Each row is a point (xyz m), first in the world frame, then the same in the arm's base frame.
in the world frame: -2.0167 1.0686 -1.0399
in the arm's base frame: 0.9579 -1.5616 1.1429
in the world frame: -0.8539 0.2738 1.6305
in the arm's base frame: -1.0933 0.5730 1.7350
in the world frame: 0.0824 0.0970 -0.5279
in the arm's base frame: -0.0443 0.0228 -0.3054
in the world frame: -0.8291 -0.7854 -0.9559
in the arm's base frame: 1.1765 0.3756 0.1162
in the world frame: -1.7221 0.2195 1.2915
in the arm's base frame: -0.3665 0.2577 2.2289
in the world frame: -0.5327 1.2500 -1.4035
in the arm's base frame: 0.3129 -1.5083 -0.2530
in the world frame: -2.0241 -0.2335 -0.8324
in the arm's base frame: 1.4655 -0.3455 1.1860
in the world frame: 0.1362 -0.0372 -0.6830
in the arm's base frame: 0.0985 0.0851 -0.4492
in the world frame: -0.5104 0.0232 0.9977
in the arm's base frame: -0.7247 0.6010 1.0683
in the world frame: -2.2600 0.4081 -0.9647
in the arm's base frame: 1.3654 -1.0172 1.3395
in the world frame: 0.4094 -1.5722 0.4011
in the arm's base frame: -0.0264 1.9527 -0.1286
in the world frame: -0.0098 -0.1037 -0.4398
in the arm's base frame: 0.0450 0.2120 -0.1924
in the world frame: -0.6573 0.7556 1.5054
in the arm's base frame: -1.3531 0.1501 1.5347
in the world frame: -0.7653 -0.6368 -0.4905
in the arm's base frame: 0.7520 0.4644 0.3499
